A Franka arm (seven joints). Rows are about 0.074 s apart.
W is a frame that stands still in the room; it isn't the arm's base.
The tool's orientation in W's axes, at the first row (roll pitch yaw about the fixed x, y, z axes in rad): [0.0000, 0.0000, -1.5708]
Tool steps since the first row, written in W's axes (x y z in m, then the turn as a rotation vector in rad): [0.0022, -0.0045, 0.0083, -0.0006, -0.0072, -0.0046]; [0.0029, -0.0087, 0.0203, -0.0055, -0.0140, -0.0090]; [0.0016, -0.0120, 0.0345, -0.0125, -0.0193, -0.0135]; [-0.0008, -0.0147, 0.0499, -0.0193, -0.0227, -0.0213]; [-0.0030, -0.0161, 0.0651, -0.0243, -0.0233, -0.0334]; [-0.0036, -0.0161, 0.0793, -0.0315, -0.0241, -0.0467]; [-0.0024, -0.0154, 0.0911, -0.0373, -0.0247, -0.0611]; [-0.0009, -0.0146, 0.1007, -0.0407, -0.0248, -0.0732]
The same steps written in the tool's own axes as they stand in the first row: [0.0045, 0.0022, 0.0083, 0.0072, -0.0006, -0.0046]; [0.0087, 0.0029, 0.0203, 0.0140, -0.0055, -0.0090]; [0.0120, 0.0016, 0.0345, 0.0193, -0.0125, -0.0135]; [0.0147, -0.0008, 0.0499, 0.0227, -0.0193, -0.0213]; [0.0161, -0.0030, 0.0651, 0.0233, -0.0243, -0.0334]; [0.0161, -0.0036, 0.0793, 0.0241, -0.0315, -0.0467]; [0.0154, -0.0024, 0.0911, 0.0247, -0.0373, -0.0611]; [0.0146, -0.0009, 0.1007, 0.0248, -0.0407, -0.0732]
